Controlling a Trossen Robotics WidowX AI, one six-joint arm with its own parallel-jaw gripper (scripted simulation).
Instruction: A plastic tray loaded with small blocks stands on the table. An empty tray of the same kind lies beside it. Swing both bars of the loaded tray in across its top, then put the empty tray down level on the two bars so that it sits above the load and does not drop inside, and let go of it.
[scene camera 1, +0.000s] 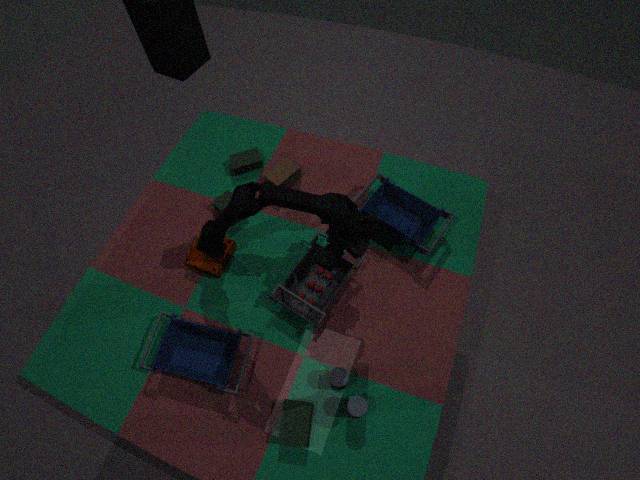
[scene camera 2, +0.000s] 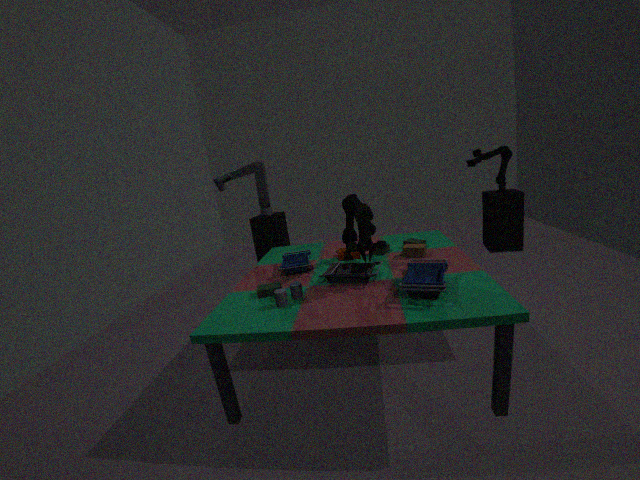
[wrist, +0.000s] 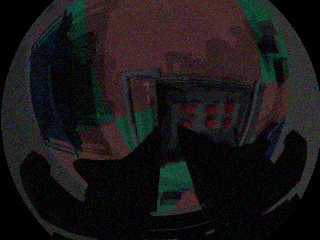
Scene:
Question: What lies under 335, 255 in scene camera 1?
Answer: My gripper.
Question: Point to my gripper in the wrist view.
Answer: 168, 129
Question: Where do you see a dark green block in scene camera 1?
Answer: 296, 415

